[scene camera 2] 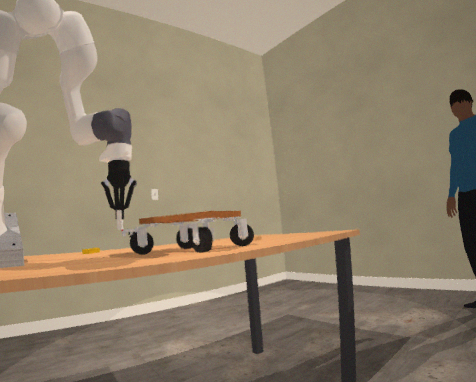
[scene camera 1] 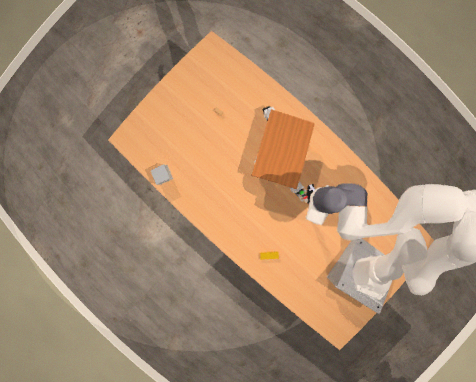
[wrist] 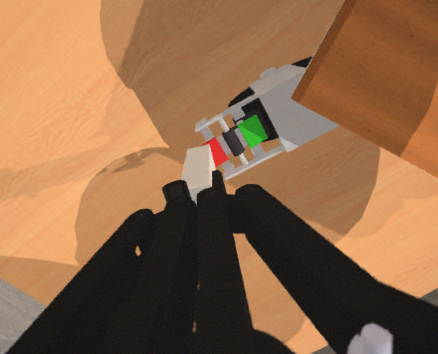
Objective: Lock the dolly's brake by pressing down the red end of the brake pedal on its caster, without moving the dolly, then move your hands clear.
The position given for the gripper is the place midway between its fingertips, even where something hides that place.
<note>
In view: the gripper (scene camera 2: 120, 229) and a dolly (scene camera 1: 284, 146).
The dolly also shows in scene camera 2 (scene camera 2: 189, 236) and in the wrist view (wrist: 366, 75). The gripper shows as well in the wrist view (wrist: 203, 164).
</note>
